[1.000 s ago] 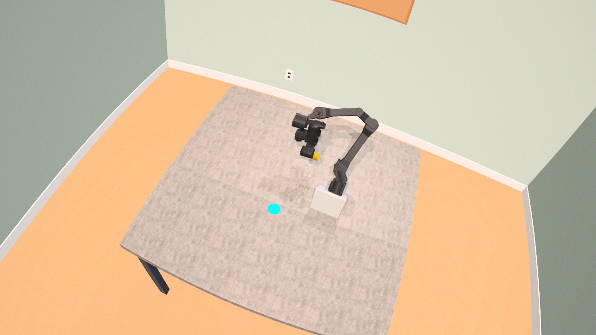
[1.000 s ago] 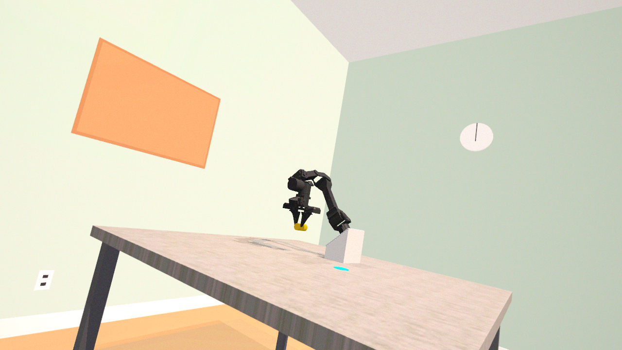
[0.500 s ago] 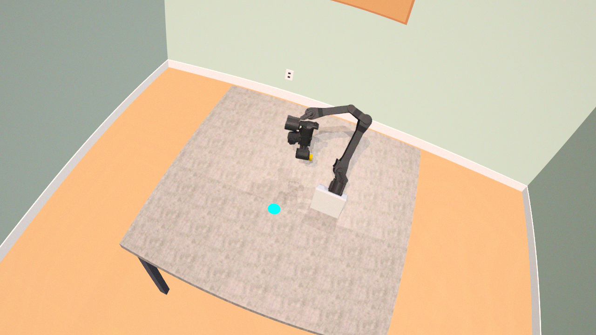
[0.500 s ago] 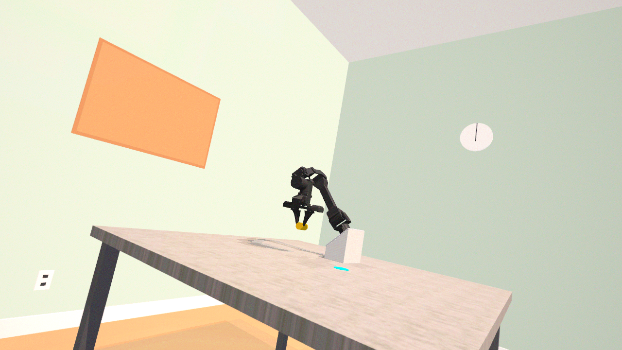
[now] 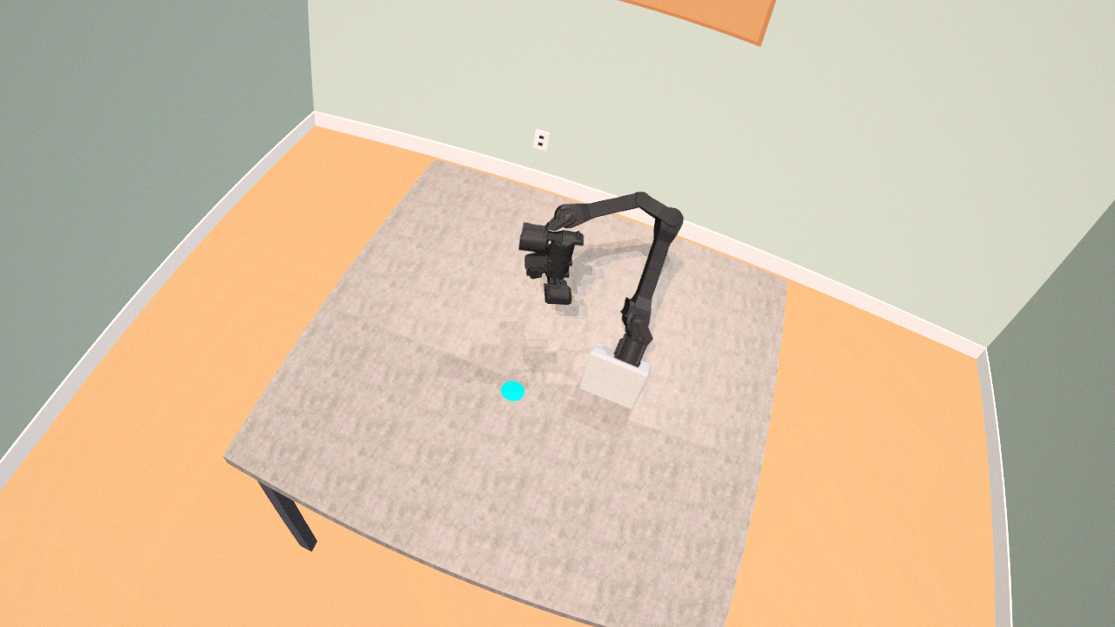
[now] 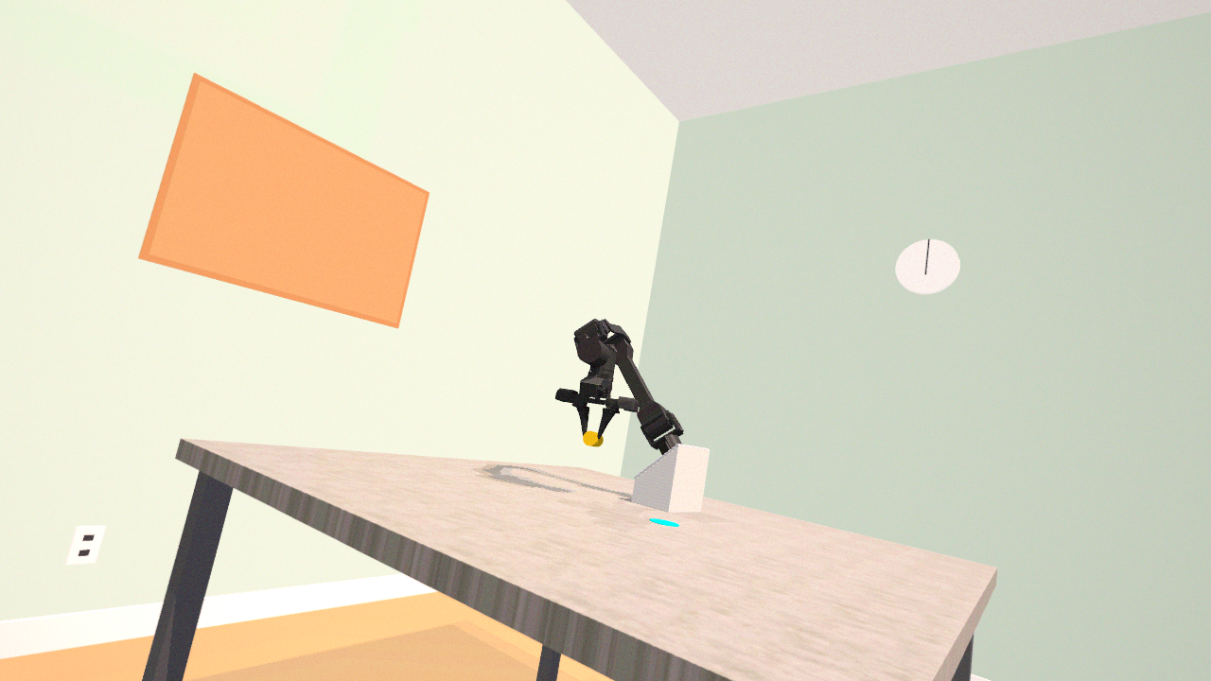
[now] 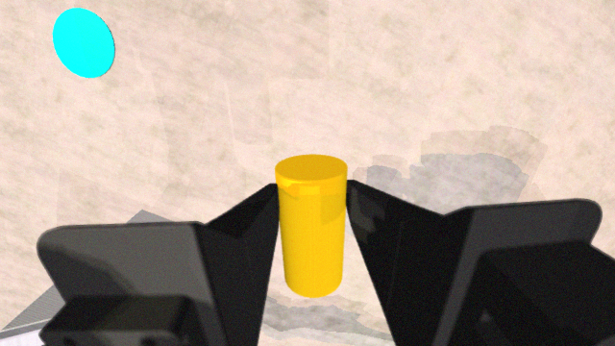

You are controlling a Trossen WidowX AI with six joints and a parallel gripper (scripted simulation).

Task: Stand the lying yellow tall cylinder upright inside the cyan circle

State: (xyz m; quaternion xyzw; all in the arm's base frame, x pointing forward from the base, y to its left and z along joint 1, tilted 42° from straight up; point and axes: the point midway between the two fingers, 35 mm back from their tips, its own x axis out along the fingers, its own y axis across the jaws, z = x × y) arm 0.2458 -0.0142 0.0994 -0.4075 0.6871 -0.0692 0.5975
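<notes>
The cyan circle is 20 mm behind my gripper tip, 220 mm to the left of it and 140 mm below it. From my gripper tip the other things lie so: yellow cylinder (20 mm behind, 10 mm to the right).
</notes>
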